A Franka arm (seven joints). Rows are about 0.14 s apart.
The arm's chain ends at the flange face. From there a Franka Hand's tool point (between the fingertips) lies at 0.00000 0.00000 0.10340 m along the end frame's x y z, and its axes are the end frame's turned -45 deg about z.
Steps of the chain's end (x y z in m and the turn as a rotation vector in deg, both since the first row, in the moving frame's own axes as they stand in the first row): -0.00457, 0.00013, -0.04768, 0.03, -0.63, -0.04; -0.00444, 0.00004, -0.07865, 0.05, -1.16, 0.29; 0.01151, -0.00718, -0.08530, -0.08, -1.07, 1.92; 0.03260, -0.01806, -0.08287, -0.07, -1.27, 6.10; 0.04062, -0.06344, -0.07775, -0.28, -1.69, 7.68; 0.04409, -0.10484, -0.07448, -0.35, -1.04, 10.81; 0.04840, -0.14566, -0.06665, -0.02, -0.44, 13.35; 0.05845, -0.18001, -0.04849, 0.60, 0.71, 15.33
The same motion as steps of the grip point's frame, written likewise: -0.00409, -0.00398, -0.04769, 0.47, -0.42, -0.04; -0.00458, -0.00466, -0.07867, 0.86, -0.78, 0.29; 0.01177, 0.00177, -0.08532, 0.70, -0.81, 1.92; 0.03420, 0.00866, -0.08290, 0.85, -0.95, 6.10; 0.07120, -0.01810, -0.07780, 1.00, -1.39, 7.68; 0.10363, -0.04400, -0.07450, 0.49, -0.98, 10.81; 0.13670, -0.06937, -0.06665, 0.30, -0.33, 13.35; 0.17025, -0.08559, -0.04850, -0.08, 0.93, 15.33
